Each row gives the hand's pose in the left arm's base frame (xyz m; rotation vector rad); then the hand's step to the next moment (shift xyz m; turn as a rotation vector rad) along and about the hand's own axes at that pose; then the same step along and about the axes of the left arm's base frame.
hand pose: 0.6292 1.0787 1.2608 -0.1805 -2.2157 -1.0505
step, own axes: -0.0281 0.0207 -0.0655 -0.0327 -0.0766 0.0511
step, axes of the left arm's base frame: 0.0631 -0.0298 0.0252 -0.0308 -0.0088 -0.0923
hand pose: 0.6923 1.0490 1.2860 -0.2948 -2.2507 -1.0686
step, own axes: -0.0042 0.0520 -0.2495 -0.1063 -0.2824 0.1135
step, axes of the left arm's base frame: 0.1361 -0.1556 0.1491 -0.0918 -0.0901 -0.2956
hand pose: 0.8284 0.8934 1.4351 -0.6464 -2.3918 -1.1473
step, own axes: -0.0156 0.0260 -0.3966 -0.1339 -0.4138 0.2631
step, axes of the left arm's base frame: 0.0906 -0.3065 0.2368 -0.1676 -0.0495 -0.4773
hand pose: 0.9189 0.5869 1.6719 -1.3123 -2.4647 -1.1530
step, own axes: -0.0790 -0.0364 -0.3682 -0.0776 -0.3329 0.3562
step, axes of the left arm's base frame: -0.0642 -0.3120 0.2041 -0.1198 0.0773 -0.4726
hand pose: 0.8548 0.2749 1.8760 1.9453 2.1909 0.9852
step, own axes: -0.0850 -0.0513 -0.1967 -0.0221 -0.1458 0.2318
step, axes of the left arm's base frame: -0.1132 -0.1600 0.1007 -0.0218 0.0765 -0.2630
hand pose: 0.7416 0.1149 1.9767 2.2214 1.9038 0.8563
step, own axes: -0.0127 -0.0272 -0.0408 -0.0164 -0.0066 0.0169
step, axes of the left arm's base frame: -0.0438 -0.0175 0.0184 0.0010 -0.0091 -0.0227
